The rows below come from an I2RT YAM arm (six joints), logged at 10 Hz.
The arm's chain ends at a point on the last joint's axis. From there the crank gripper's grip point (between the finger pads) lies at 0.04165 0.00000 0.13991 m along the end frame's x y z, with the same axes.
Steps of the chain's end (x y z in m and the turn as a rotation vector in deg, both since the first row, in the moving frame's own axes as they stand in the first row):
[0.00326, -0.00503, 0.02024, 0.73, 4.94, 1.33]
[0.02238, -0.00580, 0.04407, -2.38, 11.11, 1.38]
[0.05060, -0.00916, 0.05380, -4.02, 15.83, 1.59]
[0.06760, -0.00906, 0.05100, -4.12, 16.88, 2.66]
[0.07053, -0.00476, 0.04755, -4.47, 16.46, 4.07]
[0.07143, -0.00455, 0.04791, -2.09, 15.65, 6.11]
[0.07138, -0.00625, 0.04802, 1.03, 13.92, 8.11]
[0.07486, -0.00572, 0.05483, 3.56, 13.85, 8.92]
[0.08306, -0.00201, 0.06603, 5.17, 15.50, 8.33]
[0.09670, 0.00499, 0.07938, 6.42, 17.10, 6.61]
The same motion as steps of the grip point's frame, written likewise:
[0.01516, -0.00568, 0.01613, 0.73, 4.94, 1.33]
[0.04847, 0.00113, 0.03328, -2.38, 11.11, 1.38]
[0.08700, 0.00179, 0.03676, -4.02, 15.83, 1.59]
[0.10611, 0.00326, 0.03247, -4.12, 16.88, 2.66]
[0.10790, 0.00985, 0.02951, -4.47, 16.46, 4.07]
[0.10704, 0.00667, 0.03134, -2.09, 15.65, 6.11]
[0.10346, -0.00043, 0.03396, 1.03, 13.92, 8.11]
[0.10716, -0.00497, 0.04078, 3.56, 13.85, 8.92]
[0.11923, -0.00524, 0.04958, 5.17, 15.50, 8.33]
[0.13644, -0.00260, 0.06041, 6.42, 17.10, 6.61]

